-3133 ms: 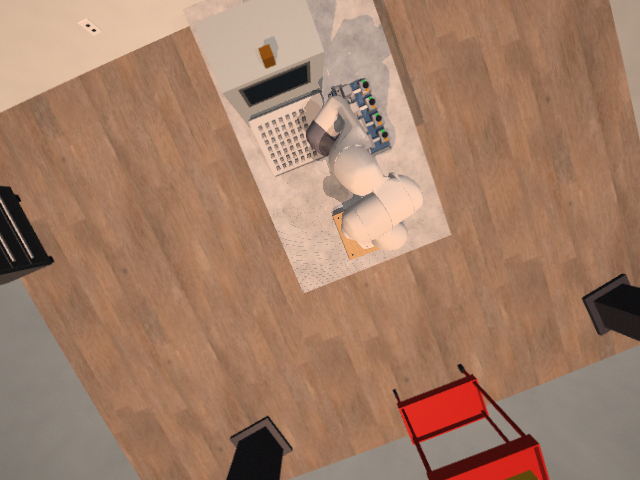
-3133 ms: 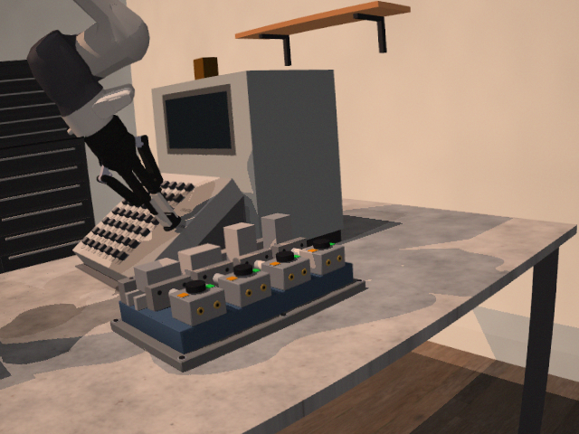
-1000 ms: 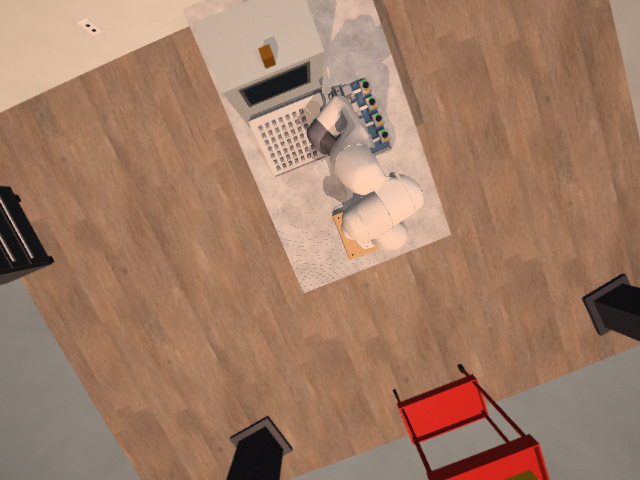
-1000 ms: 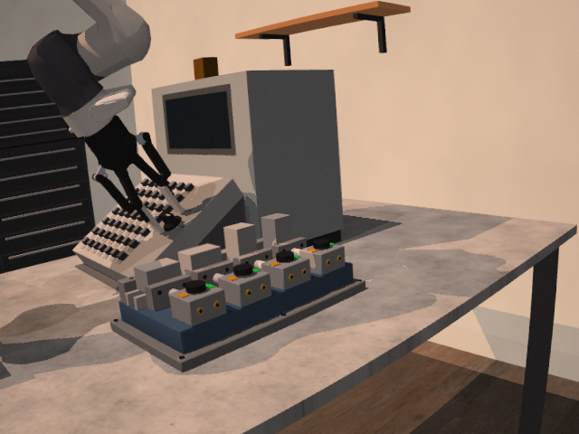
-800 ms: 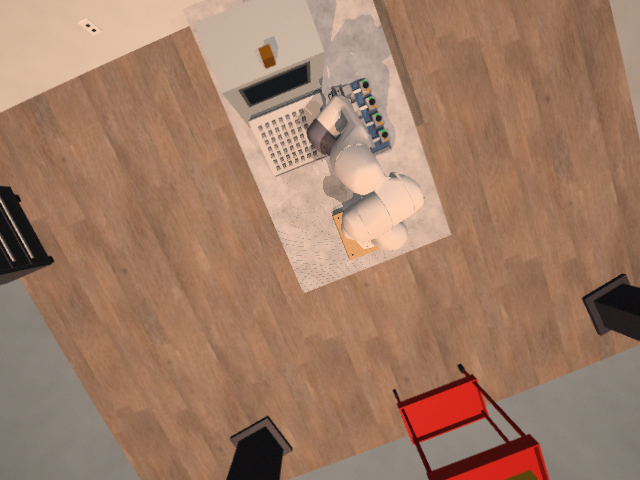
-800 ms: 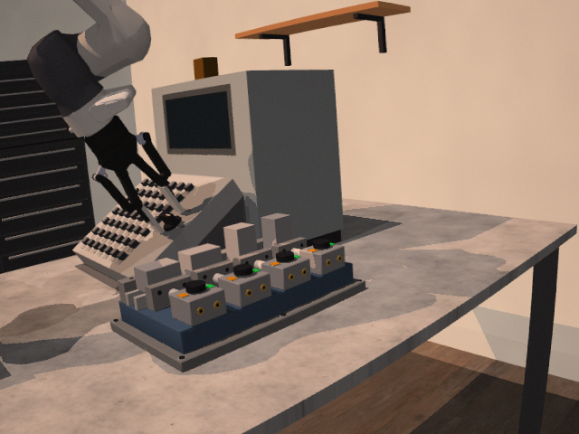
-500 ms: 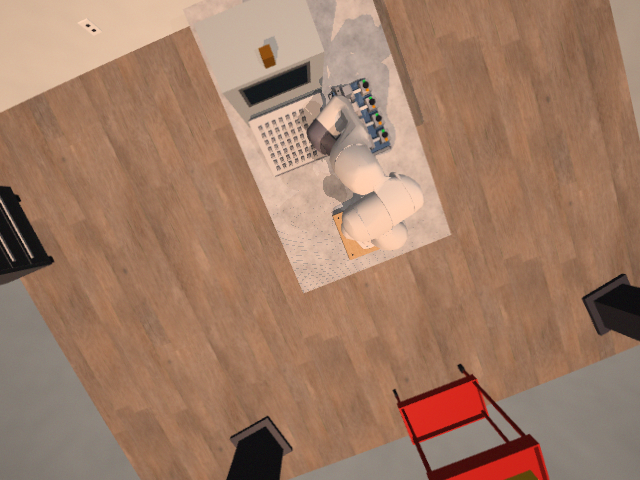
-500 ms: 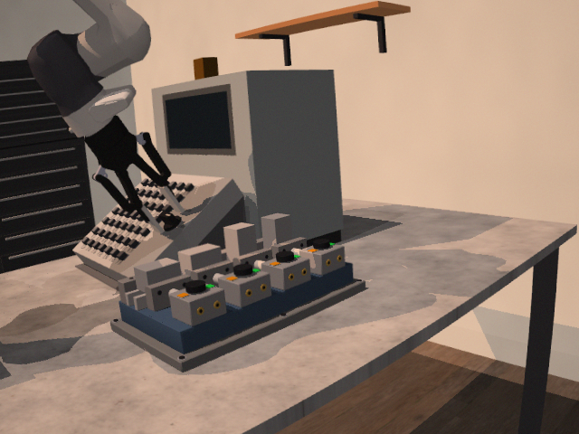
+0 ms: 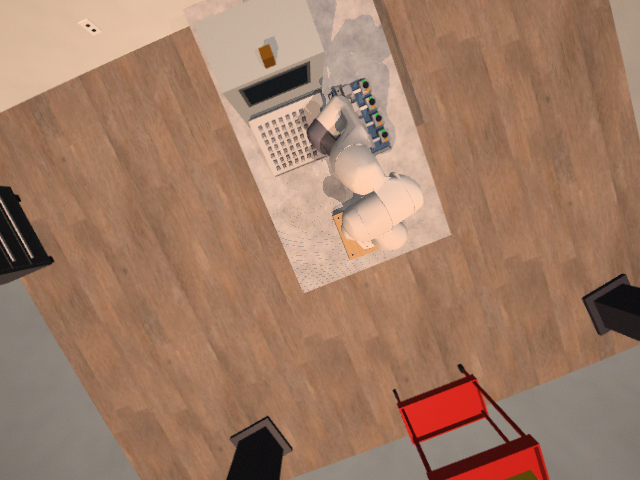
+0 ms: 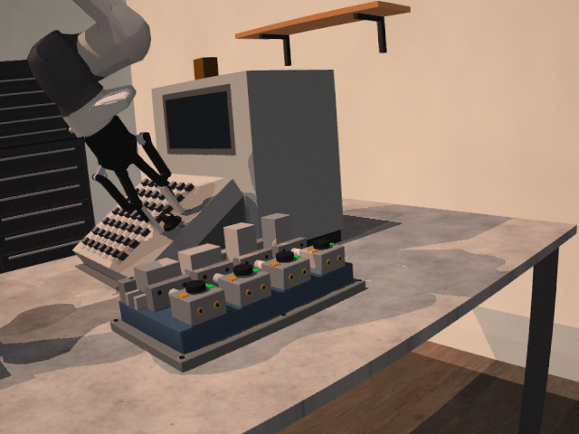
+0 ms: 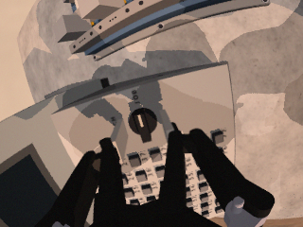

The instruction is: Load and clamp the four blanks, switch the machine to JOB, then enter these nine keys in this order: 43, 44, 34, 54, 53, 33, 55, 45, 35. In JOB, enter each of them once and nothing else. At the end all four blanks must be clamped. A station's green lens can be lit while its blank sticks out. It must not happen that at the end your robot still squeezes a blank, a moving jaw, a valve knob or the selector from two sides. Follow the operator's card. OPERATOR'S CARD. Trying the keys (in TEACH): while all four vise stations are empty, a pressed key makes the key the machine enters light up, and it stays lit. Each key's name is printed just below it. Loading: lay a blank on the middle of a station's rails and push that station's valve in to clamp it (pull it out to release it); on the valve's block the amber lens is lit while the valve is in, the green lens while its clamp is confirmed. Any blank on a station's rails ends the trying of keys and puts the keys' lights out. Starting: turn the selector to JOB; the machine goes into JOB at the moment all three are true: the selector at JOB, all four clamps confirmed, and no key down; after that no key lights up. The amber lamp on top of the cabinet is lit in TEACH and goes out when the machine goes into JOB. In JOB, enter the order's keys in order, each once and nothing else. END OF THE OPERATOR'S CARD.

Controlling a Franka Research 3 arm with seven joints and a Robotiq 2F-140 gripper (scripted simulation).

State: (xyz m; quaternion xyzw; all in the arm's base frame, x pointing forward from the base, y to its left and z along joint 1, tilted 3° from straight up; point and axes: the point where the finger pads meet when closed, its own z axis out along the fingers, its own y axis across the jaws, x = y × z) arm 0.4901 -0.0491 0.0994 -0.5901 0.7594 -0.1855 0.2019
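My hand is 1 cm short of the black selector knob, 1 cm to the left of it and 2 cm above it. From my hand the other things lie so: keypad (6 cm ahead, 10 cm to the left, 7 cm below).
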